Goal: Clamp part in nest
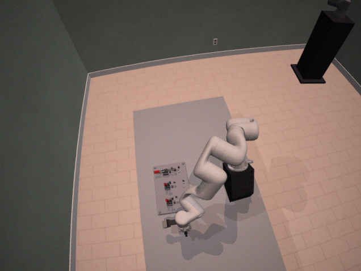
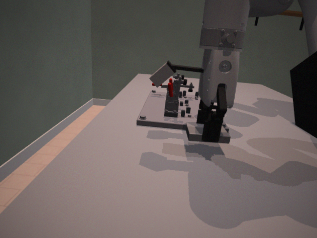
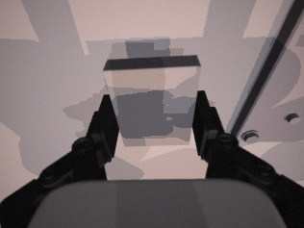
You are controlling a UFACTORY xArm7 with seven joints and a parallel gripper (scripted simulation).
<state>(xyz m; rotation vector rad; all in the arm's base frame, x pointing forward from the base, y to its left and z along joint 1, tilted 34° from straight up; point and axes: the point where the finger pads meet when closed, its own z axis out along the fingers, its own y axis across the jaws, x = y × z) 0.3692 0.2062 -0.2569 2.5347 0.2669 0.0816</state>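
The fixture plate lies 260 mm to the right of my hand, 70 mm ahead of it and 40 mm below it. Round my hand: grey part (10 mm below).
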